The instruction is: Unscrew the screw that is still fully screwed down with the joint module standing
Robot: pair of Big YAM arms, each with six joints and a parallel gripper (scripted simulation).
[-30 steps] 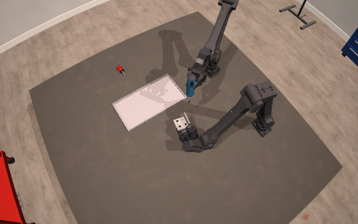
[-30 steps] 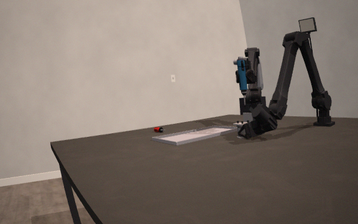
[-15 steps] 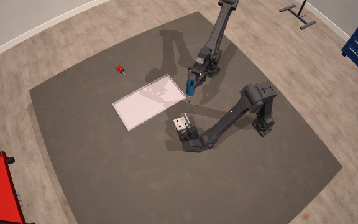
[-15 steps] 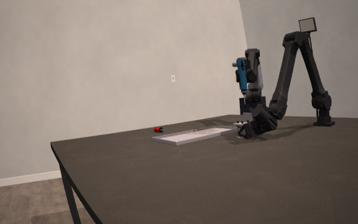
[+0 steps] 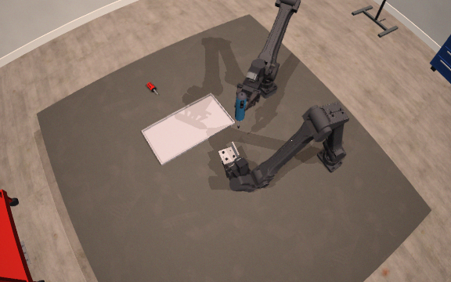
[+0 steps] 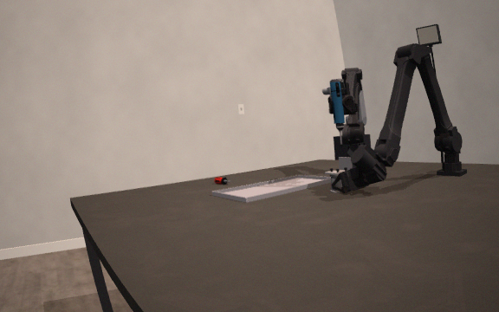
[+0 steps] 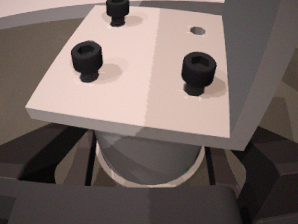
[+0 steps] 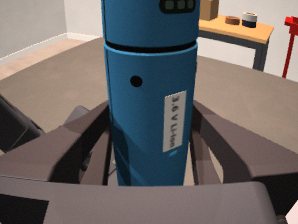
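The white bracket plate is 50 mm above my left hand. Round my left hand: red tool 90 mm ahead, 580 mm to the right, 10 mm below; then flat white tray 60 mm ahead, 260 mm to the right, 20 mm below.
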